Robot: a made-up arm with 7 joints.
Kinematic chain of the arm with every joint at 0, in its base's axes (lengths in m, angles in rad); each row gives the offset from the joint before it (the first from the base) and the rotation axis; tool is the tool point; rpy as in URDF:
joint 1: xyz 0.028 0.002 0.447 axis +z
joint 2: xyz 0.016 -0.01 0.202 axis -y
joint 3: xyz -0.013 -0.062 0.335 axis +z
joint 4: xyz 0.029 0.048 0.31 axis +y
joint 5: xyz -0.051 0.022 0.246 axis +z
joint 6: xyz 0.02 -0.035 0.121 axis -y
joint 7: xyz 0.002 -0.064 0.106 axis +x
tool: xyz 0.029 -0.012 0.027 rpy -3.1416 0 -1.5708
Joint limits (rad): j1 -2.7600..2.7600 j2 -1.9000..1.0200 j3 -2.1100..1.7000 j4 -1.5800..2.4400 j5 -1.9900..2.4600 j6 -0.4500..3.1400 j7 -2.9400..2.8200
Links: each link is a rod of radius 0.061 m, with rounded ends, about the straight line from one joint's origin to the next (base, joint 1, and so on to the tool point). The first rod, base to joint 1, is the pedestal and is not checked.
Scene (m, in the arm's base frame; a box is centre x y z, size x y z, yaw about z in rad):
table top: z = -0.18
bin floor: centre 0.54 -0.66 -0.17 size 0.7 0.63 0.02 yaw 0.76
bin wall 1: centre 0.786 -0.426 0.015 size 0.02 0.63 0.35 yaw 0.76
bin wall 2: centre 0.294 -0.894 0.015 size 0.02 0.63 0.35 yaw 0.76
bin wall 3: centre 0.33 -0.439 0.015 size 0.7 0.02 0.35 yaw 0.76
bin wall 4: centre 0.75 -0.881 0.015 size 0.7 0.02 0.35 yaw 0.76
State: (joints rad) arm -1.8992 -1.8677 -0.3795 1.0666 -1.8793 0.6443 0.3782
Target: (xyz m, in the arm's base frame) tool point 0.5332 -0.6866 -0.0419
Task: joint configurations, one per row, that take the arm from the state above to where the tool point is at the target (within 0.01 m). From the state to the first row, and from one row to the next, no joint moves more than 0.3 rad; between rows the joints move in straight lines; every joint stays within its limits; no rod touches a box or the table.
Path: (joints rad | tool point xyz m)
1: -1.6276 -1.7229 -0.3861 0.9833 -1.9070 0.6958 0.2468 | -0.0973 -0.9791 0.1289
2: -1.3560 -1.5782 -0.3927 0.9001 -1.9346 0.7473 0.1154 | 0.2049 -1.0546 0.2987
3: -1.0844 -1.4334 -0.3993 0.8168 -1.9623 0.7987 -0.0159 | 0.5207 -1.0056 0.4820
4: -0.8128 -1.2887 -0.4059 0.7336 -1.9900 0.8502 -0.1473 | 0.7967 -0.8371 0.6718
5: -0.9962 -1.4260 -0.2699 0.8178 -1.9900 0.6477 0.0230 | 0.6365 -0.9519 0.4997
6: -1.1796 -1.5633 -0.1340 0.9021 -1.9900 0.4451 0.1933 | 0.4521 -1.0050 0.3319
7: -1.0694 -1.7316 -0.1332 0.9799 -1.9729 0.5336 0.2707 | 0.5163 -0.8614 0.1302
8: -0.9592 -1.9000 -0.1324 1.0577 -1.9557 0.6222 0.3481 | 0.5332 -0.6866 -0.0419

